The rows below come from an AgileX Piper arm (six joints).
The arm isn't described. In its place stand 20 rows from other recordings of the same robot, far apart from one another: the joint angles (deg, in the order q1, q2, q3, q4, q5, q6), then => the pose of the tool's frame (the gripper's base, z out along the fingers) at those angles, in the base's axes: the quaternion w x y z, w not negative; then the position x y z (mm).
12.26, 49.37, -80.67, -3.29, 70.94, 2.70 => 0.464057 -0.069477 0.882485 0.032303 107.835 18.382 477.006
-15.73, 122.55, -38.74, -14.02, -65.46, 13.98 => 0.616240 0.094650 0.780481 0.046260 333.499 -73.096 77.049
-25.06, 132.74, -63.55, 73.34, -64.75, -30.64 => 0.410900 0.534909 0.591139 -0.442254 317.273 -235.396 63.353
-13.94, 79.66, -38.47, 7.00, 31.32, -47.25 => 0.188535 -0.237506 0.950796 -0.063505 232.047 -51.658 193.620
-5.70, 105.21, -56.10, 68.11, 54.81, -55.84 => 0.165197 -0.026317 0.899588 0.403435 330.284 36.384 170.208
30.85, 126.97, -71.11, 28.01, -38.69, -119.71 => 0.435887 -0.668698 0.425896 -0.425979 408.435 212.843 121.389
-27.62, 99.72, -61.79, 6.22, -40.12, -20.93 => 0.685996 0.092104 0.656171 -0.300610 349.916 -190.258 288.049
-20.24, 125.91, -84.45, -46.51, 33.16, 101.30 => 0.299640 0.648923 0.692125 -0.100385 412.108 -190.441 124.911
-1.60, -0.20, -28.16, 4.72, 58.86, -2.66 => 0.534297 -0.008613 0.844984 0.021327 -3.012 6.496 277.906
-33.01, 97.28, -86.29, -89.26, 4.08, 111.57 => 0.663028 0.365989 0.646982 -0.088657 345.346 -232.076 384.352
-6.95, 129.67, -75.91, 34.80, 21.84, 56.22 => 0.080918 0.709768 0.667775 0.209188 425.796 -32.440 59.807
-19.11, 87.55, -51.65, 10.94, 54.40, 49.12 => 0.018756 0.601107 0.794136 0.087558 251.302 -72.209 207.333
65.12, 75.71, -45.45, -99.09, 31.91, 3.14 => 0.470640 -0.754204 0.273055 -0.367580 159.615 231.280 292.966
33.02, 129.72, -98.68, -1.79, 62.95, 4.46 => 0.012805 -0.253386 0.967224 -0.010411 375.949 241.312 134.248
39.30, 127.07, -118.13, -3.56, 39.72, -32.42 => 0.394192 -0.549776 0.736439 -0.004003 403.560 325.644 267.021
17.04, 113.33, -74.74, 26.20, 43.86, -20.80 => 0.112076 -0.176483 0.962946 0.170378 366.332 141.395 163.161
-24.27, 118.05, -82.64, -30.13, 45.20, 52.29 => 0.167164 0.468998 0.850308 -0.170512 370.723 -202.709 165.468
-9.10, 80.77, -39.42, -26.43, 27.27, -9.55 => 0.195137 -0.177662 0.947153 -0.182370 244.718 -57.993 198.992
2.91, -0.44, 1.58, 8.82, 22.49, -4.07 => 0.582208 -0.008824 0.810816 0.059441 51.877 7.981 169.580
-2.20, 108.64, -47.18, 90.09, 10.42, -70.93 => 0.271481 0.150959 0.941821 0.128382 333.561 3.656 106.796
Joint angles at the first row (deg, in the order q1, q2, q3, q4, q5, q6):
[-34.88, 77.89, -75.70, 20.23, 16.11, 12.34]
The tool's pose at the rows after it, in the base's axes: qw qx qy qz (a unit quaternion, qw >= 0); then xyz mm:
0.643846 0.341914 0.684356 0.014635 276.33 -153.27 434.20
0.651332 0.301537 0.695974 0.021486 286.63 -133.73 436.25
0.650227 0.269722 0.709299 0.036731 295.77 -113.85 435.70
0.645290 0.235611 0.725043 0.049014 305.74 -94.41 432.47
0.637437 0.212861 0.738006 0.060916 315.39 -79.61 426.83
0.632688 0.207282 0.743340 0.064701 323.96 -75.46 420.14
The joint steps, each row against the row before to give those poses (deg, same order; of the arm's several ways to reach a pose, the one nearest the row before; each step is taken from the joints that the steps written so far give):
[4.37, 0.00, -1.90, -0.39, -0.67, -4.56]
[4.12, 0.00, -0.06, 0.00, -1.17, -2.47]
[3.97, 0.11, 0.00, 0.00, -0.05, -1.27]
[3.90, 0.57, 0.00, -0.01, 0.06, -1.75]
[3.01, 0.99, 0.00, -0.05, 0.03, -0.83]
[1.16, 1.36, 0.00, -0.12, -0.76, -0.08]

